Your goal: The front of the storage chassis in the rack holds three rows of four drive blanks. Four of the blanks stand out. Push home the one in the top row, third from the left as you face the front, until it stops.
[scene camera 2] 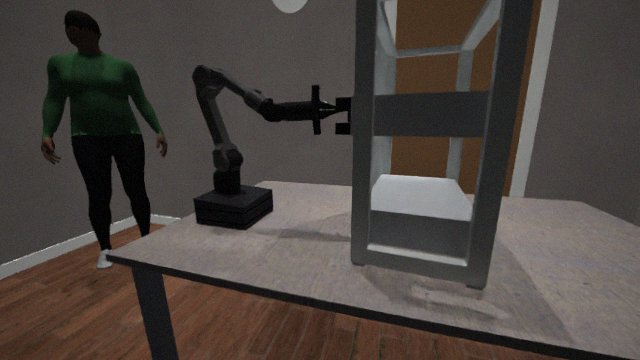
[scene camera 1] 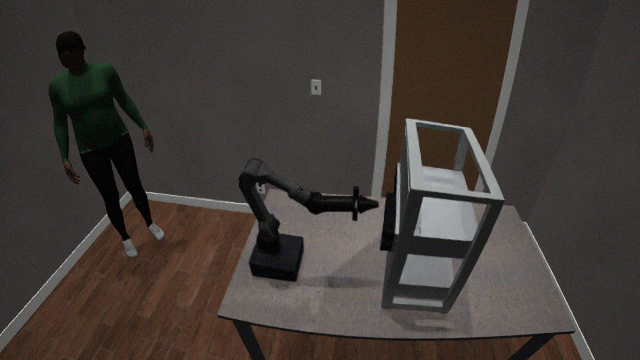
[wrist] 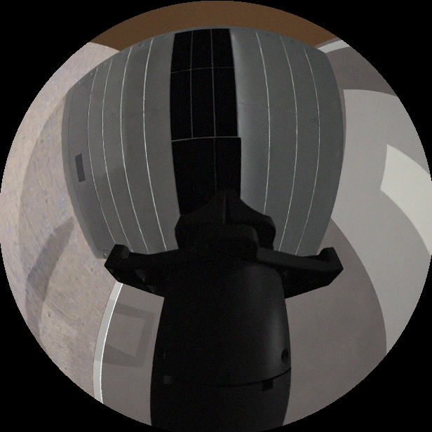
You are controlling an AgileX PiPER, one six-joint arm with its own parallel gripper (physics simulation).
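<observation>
The grey rack holds the storage chassis, whose side shows through the frame. Black blanks stand out from its front. In scene camera 2, one upper blank and one lower blank stand out. The wrist view is turned sideways, with the top row on the right. A top-row blank, which looks like the third from the left, lies just beyond the fingertips. My gripper is shut and empty, pointing at the front. Contact cannot be told; the gripper hides the right end.
Plain grey panels flank the black rows in the wrist view. The rack stands on the table. The arm's black base stands left of it. A person in green stands at the far left.
</observation>
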